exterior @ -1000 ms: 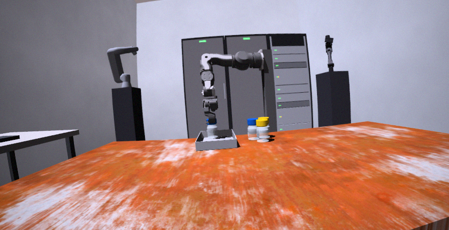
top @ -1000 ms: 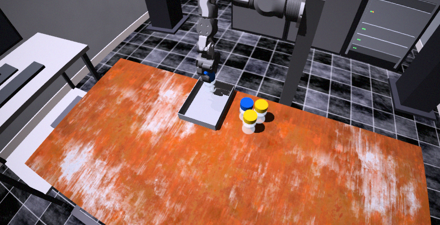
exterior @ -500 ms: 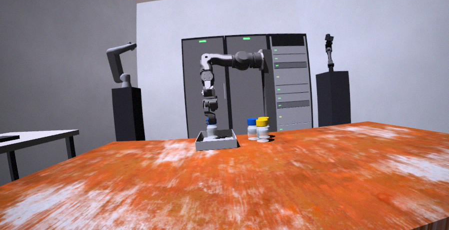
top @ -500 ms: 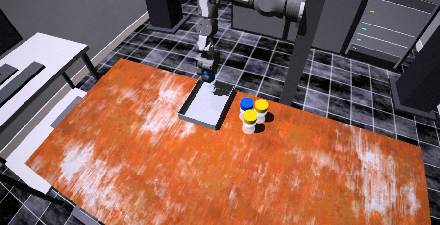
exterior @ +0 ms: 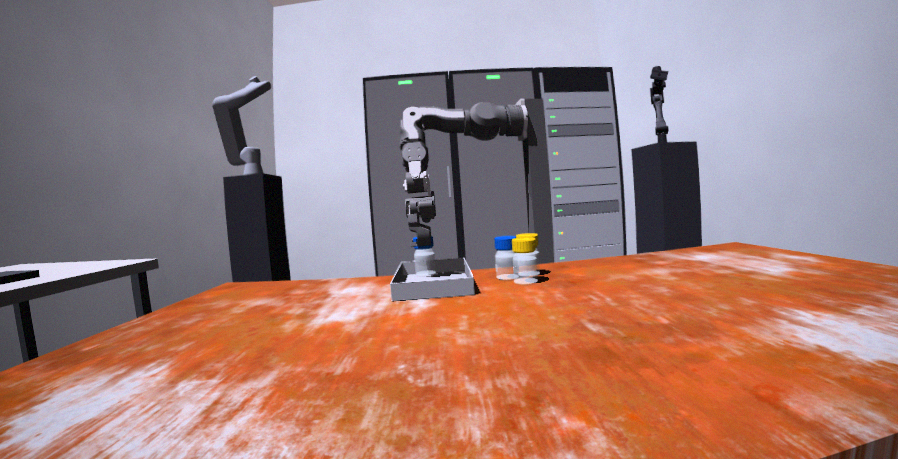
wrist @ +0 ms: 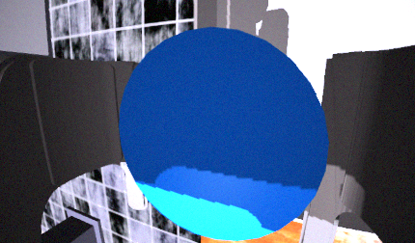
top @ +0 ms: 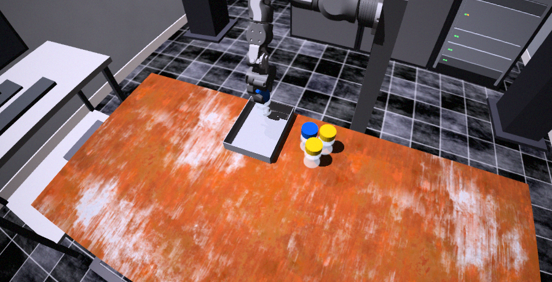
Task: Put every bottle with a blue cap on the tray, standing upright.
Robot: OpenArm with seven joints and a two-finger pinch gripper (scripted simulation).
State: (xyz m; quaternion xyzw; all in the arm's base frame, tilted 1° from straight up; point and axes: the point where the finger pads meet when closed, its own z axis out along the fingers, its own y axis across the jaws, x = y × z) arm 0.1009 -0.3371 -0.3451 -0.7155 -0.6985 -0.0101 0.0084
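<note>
The grey tray lies 9 cm ahead of my hand, 2 cm to the left of it and 8 cm below it.
</note>
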